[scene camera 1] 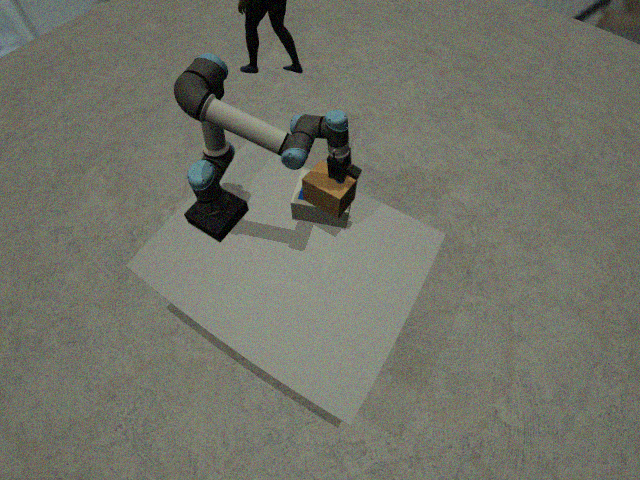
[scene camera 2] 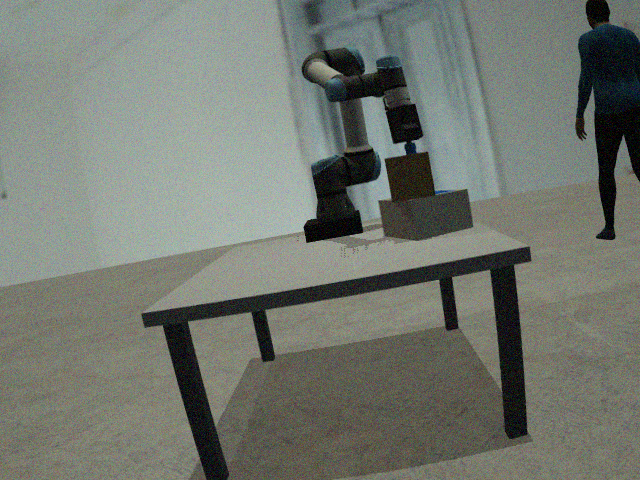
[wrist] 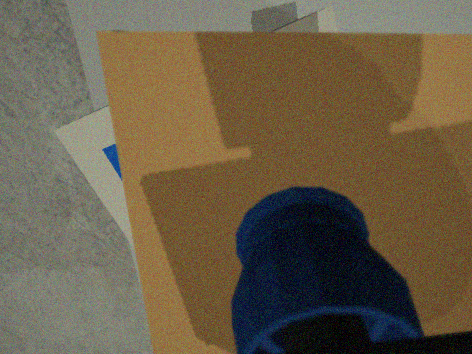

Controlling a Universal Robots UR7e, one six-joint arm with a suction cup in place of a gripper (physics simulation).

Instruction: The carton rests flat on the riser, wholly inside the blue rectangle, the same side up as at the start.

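Places are measured from the arm's base along level axes (x ahead, y right, z down), in metres.
Pixels of known places: hand at its tool point: point(scene camera 2: 412, 155) point(wrist: 295, 233); arm's base at its link origin: point(scene camera 1: 214, 203) point(scene camera 2: 336, 216).
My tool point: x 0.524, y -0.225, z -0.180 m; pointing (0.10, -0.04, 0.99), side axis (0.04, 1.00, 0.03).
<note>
For each thing: its top centre in the pictures, then the offset to it from my tool point. Level surfaces: height alone.
- orange-brown carton at its top centre: point(wrist: 345, 339) point(scene camera 2: 405, 155) point(scene camera 1: 329, 178) dx -0.042, dy +0.013, dz -0.003 m
- grey riser at its top centre: point(wrist: 248, 226) point(scene camera 2: 421, 194) point(scene camera 1: 323, 189) dx -0.083, dy -0.025, dz +0.127 m
- blue rectangle at its top centre: point(wrist: 248, 226) point(scene camera 2: 421, 194) point(scene camera 1: 323, 189) dx -0.083, dy -0.025, dz +0.127 m
- pale table at its surface level: dz +0.247 m
An orange-brown carton point(scene camera 1: 323, 191) point(scene camera 2: 410, 176) point(wrist: 165, 100) sits level on the grey riser point(scene camera 1: 312, 212) point(scene camera 2: 444, 214) point(wrist: 82, 127), turned at an angle to it. In scene camera 1 its near lower corner reaches past the riser's front top edge. Parts of the blue rectangle point(scene camera 1: 300, 195) point(scene camera 2: 443, 192) point(wrist: 114, 159) show beside the carton; the rest is hidden beneath it. My suction gripper point(scene camera 1: 338, 179) point(scene camera 2: 410, 151) point(wrist: 302, 215) is open, with its blue cup at the carton's top face. Whether a thin gap lies between them cannot be told.
The riser stands on a pale table point(scene camera 1: 289, 299) point(scene camera 2: 289, 273), near its far edge. The arm's black base point(scene camera 1: 217, 212) point(scene camera 2: 333, 227) stands on the table left of the riser. A person point(scene camera 1: 268, 31) point(scene camera 2: 610, 77) is on the floor beyond the table.
</note>
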